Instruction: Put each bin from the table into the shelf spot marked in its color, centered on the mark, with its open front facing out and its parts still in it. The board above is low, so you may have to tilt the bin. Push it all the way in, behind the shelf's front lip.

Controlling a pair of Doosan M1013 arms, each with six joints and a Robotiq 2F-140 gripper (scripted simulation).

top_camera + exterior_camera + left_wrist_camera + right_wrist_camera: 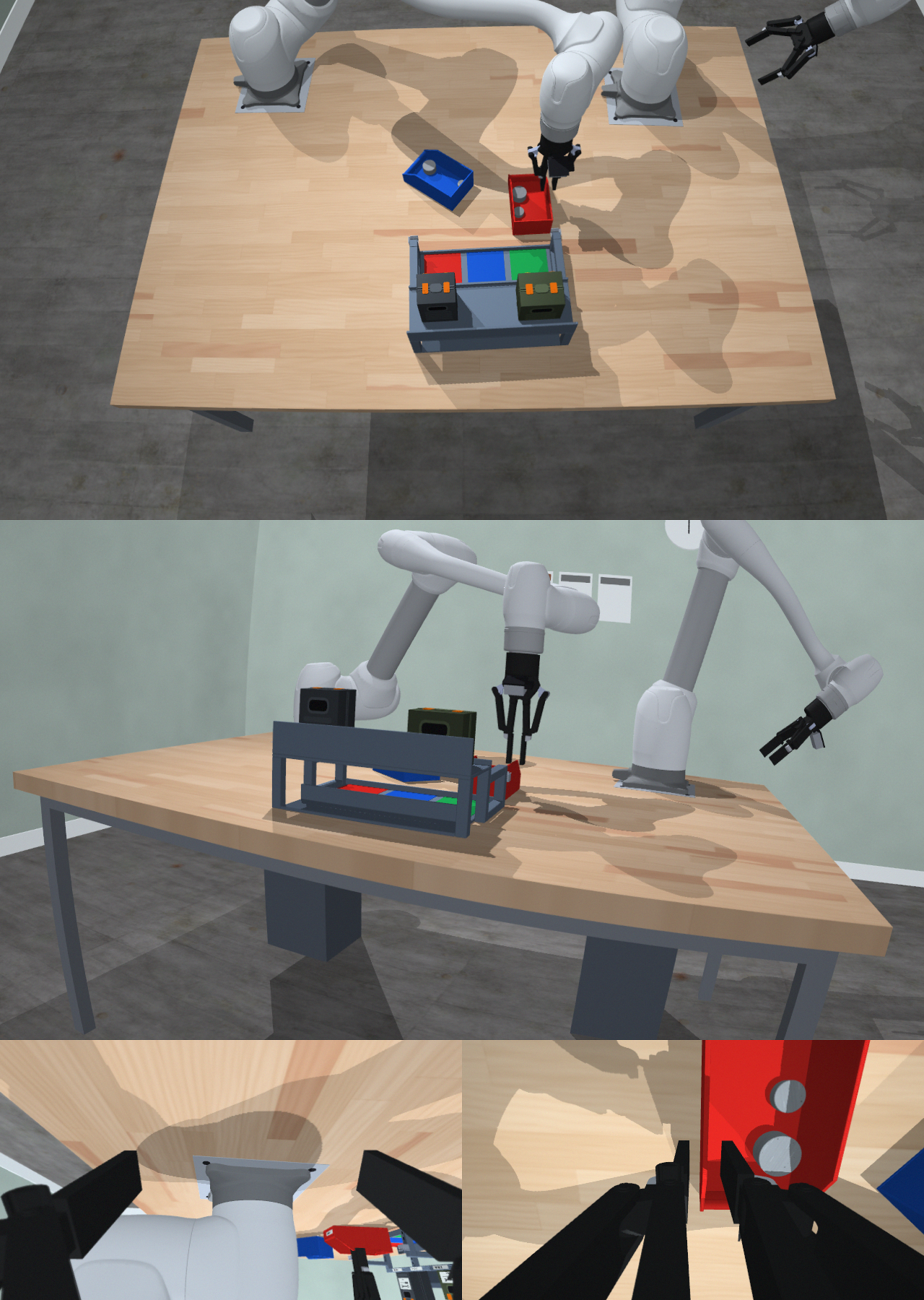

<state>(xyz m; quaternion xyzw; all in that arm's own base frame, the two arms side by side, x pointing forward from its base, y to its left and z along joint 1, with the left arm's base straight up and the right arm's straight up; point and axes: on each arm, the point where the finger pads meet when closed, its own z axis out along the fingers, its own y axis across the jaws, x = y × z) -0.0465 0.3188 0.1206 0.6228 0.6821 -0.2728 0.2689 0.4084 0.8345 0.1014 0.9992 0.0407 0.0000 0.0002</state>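
Right now the blue bin is 4 cm behind my right hand, 30 cm to the right of it and 6 cm below it. Also, from my right hand: grey shelf: 29 cm ahead, 14 cm to the right, 3 cm below; then red bin: 3 cm ahead, 5 cm to the right, 6 cm below.
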